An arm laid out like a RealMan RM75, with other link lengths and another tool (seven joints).
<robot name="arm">
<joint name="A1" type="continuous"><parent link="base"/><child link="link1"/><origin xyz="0 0 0.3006"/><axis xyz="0 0 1"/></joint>
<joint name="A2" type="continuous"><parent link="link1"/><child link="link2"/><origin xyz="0 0 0"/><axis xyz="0 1 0"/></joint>
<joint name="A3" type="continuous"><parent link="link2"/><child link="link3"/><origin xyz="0 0 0.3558"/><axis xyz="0 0 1"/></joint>
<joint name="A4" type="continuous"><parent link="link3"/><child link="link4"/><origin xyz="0 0 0"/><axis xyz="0 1 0"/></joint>
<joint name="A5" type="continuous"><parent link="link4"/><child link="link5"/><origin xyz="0 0 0.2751"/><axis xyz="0 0 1"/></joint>
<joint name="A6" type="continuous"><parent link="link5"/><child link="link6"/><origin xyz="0 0 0"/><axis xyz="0 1 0"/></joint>
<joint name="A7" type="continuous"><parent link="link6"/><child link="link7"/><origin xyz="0 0 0.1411"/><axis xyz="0 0 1"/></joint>
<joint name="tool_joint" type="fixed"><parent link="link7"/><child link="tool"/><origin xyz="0.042 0.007 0.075" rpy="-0.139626 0 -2.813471"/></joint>
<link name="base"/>
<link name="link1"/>
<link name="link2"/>
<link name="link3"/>
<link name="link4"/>
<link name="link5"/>
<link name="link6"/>
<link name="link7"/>
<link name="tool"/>
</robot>
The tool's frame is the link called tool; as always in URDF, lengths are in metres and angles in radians. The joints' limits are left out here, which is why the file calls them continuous.
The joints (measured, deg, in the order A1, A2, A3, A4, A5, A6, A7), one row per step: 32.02 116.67 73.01 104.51 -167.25 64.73 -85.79; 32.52 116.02 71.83 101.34 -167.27 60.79 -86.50; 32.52 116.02 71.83 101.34 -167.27 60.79 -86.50; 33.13 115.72 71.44 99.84 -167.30 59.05 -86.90; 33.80 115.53 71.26 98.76 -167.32 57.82 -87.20; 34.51 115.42 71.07 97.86 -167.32 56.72 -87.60; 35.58 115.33 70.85 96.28 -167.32 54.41 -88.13; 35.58 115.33 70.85 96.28 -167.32 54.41 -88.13; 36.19 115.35 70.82 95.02 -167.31 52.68 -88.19; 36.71 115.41 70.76 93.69 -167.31 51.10 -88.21; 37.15 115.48 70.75 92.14 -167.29 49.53 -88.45; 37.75 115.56 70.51 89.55 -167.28 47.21 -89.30; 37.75 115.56 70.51 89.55 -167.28 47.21 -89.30; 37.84 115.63 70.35 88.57 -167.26 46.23 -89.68; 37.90 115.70 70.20 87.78 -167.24 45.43 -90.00
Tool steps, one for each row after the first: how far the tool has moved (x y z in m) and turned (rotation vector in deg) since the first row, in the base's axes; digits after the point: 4 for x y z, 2 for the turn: 0.0034 0.0102 -0.0089 0.03 -0.77 1.65; 0.0034 0.0102 -0.0089 0.03 -0.77 1.65; 0.0024 0.0160 -0.0119 0.15 -1.20 2.69; -0.0003 0.0208 -0.0136 0.30 -1.46 3.61; -0.0047 0.0249 -0.0156 0.37 -1.71 4.70; -0.0123 0.0320 -0.0187 0.68 -1.66 6.56; -0.0123 0.0320 -0.0187 0.68 -1.66 6.56; -0.0158 0.0371 -0.0211 0.98 -1.27 7.40; -0.0176 0.0417 -0.0240 1.18 -0.96 7.98; -0.0171 0.0468 -0.0272 1.35 -0.90 8.40; -0.0140 0.0541 -0.0335 1.38 -1.48 9.16; -0.0140 0.0541 -0.0335 1.38 -1.48 9.16; -0.0120 0.0562 -0.0365 1.34 -1.68 9.46; -0.0104 0.0578 -0.0391 1.29 -1.84 9.70
